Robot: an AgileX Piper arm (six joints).
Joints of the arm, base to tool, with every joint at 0 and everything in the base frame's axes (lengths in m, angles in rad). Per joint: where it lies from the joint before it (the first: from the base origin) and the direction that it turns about. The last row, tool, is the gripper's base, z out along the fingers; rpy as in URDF.
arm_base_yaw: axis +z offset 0 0 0.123
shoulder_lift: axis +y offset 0 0 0
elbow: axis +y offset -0.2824 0 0.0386
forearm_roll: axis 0.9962 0 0.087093 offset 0.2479 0 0.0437
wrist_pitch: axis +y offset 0 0 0
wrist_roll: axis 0.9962 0 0.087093 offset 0.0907 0 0.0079
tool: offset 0 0 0 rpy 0 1.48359 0
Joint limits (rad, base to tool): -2.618..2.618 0..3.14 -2.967..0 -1.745..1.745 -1.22..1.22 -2.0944..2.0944
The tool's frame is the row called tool.
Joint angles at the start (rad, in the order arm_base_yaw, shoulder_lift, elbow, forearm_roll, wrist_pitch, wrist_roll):
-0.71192, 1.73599, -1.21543, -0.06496, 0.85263, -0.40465
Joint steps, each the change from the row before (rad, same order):
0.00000, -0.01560, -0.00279, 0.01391, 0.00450, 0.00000
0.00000, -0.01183, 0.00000, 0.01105, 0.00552, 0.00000
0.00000, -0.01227, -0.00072, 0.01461, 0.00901, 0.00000
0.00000, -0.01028, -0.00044, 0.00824, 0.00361, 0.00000
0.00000, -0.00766, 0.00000, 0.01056, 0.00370, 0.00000
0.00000, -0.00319, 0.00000, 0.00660, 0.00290, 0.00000
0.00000, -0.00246, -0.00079, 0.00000, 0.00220, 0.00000
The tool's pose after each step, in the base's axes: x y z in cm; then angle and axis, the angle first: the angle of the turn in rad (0 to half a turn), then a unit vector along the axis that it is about. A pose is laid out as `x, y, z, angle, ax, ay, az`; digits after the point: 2 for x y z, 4 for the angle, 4 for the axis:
25.92, -22.83, 22.85, 2.9116, 0.1387, 0.9855, -0.0977
25.84, -22.66, 23.24, 2.9014, 0.1418, 0.9853, -0.0956
25.75, -22.45, 23.66, 2.8914, 0.1458, 0.9851, -0.0914
25.67, -22.31, 24.01, 2.8817, 0.1480, 0.9848, -0.0904
25.63, -22.18, 24.25, 2.8735, 0.1508, 0.9847, -0.0876
25.61, -22.10, 24.35, 2.8702, 0.1525, 0.9846, -0.0853
25.58, -22.08, 24.45, 2.8693, 0.1525, 0.9846, -0.0856

